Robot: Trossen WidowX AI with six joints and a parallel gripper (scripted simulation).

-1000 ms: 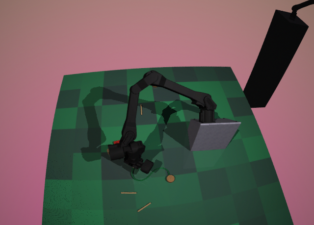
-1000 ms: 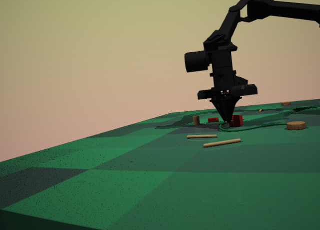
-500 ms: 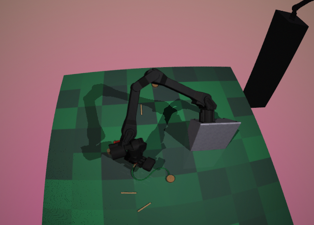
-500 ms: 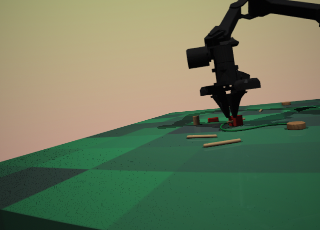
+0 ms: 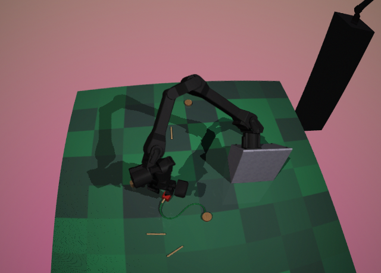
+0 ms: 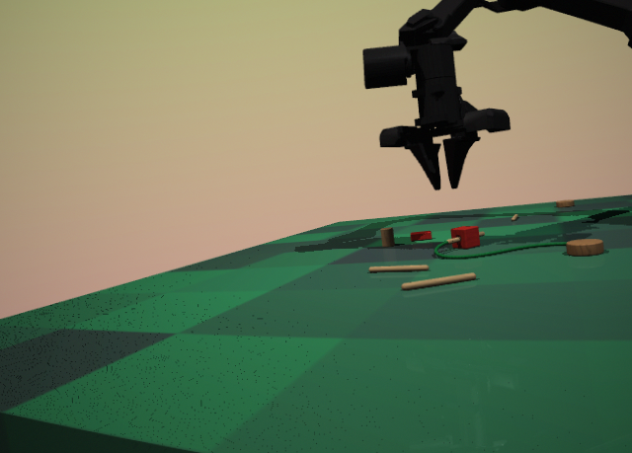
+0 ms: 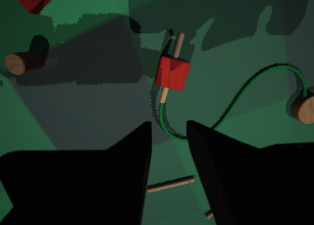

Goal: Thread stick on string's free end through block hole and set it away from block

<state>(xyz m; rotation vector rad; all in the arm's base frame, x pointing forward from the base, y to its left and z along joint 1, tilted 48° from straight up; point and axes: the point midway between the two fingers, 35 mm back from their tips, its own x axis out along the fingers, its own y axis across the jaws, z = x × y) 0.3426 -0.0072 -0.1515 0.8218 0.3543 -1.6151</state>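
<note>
Now: the thin wooden stick 10 mm behind my gripper tip, 10 mm to the right of it and 80 mm below it. Also, from my gripper tip: wooden peg: 130 mm ahead, 90 mm to the right, 70 mm below; round wooden button: 170 mm behind, 80 mm to the left, 80 mm below; flat red piece: 90 mm ahead, 140 mm to the right, 80 mm below.
</note>
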